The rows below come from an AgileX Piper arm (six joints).
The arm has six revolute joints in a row. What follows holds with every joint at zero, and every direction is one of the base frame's. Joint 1 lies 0.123 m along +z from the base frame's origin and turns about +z. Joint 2 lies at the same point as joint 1 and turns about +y. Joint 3 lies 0.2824 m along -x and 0.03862 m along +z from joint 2 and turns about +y. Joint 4 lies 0.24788 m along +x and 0.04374 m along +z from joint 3 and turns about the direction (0.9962, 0, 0.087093). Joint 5 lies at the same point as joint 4 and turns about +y. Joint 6 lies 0.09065 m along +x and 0.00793 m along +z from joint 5 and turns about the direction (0.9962, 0, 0.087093). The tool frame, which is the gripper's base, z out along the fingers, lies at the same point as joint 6; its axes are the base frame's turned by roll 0, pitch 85.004 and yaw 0 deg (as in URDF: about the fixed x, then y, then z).
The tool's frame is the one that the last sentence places.
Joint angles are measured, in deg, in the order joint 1, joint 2, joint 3, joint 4, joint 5, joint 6. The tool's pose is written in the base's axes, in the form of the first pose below.
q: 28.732, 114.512, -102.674, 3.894, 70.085, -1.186
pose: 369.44 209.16 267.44 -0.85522 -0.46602 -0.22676 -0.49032 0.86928 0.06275
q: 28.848, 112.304, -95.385, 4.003, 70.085, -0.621
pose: 352.29 200.87 249.42 -0.87359 -0.46641 -0.13895 -0.47817 0.87572 0.06680
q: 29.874, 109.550, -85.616, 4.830, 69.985, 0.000
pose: 323.33 194.03 224.92 -0.88098 -0.47282 -0.01765 -0.47263 0.87765 0.07964
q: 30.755, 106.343, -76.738, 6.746, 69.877, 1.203
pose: 292.88 185.96 208.51 -0.88613 -0.45602 0.08261 -0.44729 0.88820 0.10509
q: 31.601, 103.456, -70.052, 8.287, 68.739, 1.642
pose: 269.03 179.87 199.20 -0.88378 -0.44910 0.13133 -0.43498 0.89199 0.12306
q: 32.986, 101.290, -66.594, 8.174, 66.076, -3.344
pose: 256.21 180.40 197.44 -0.83476 -0.54203 0.09684 -0.52941 0.83844 0.12937
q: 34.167, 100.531, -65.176, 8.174, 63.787, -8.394
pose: 250.73 184.21 195.78 -0.77696 -0.62692 0.05745 -0.61647 0.77615 0.13249
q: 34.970, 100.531, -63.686, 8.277, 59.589, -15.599
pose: 249.47 188.27 189.67 -0.69128 -0.72258 -0.00440 -0.71723 0.68540 0.12573
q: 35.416, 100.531, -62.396, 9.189, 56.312, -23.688
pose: 248.06 191.22 184.74 -0.58912 -0.80603 -0.05704 -0.80547 0.58015 0.12099
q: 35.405, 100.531, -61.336, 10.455, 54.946, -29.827
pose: 245.98 191.42 180.87 -0.51359 -0.85423 -0.08075 -0.85536 0.50230 0.12670
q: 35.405, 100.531, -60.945, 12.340, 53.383, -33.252
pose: 245.81 193.87 179.79 -0.48151 -0.86865 -0.11656 -0.87425 0.46664 0.13395
